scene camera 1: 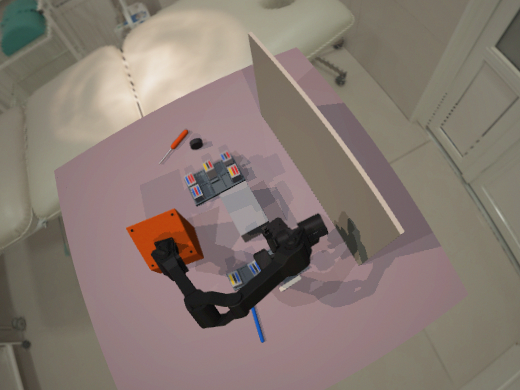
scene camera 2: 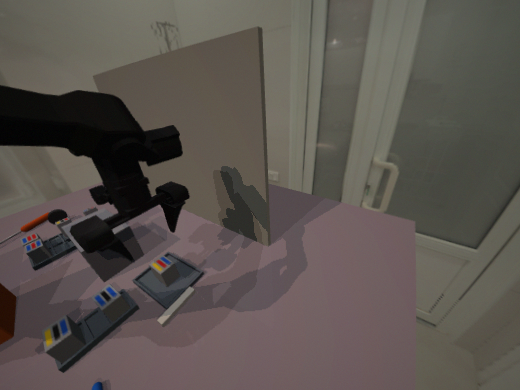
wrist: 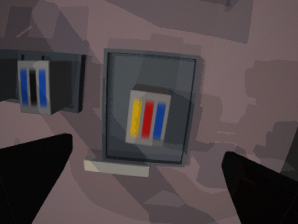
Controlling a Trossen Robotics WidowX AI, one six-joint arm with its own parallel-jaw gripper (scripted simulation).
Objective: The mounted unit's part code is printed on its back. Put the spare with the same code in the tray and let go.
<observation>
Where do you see a dark tray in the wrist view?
121,68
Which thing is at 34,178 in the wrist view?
My gripper.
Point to a spare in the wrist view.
At 149,105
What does my gripper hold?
Nothing.
</observation>
